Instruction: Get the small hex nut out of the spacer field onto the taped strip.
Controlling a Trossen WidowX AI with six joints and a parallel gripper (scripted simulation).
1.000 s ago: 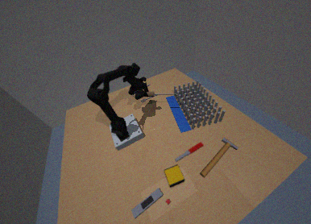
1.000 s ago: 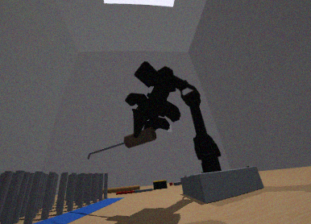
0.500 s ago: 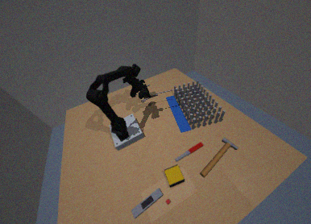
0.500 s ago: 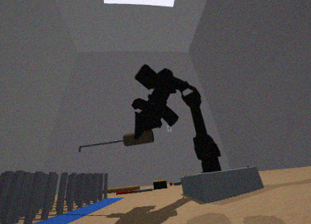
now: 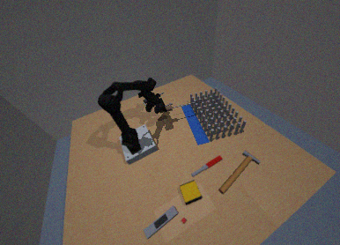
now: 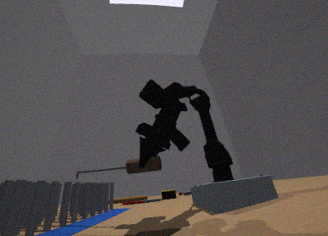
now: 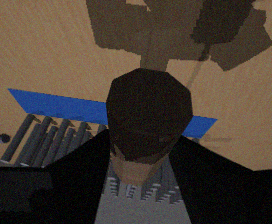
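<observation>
Right now my gripper tip is 150 mm short of the blue taped strip, 130 mm above it and 120 mm to the left of it. From my gripper tip the other things lie so: yellow block (470 mm to the right, 190 mm behind, 110 mm below); red-and-grey screwdriver (420 mm to the right, 130 mm below, 30 mm behind); hook tool (100 mm ahead, 40 mm to the right).
</observation>
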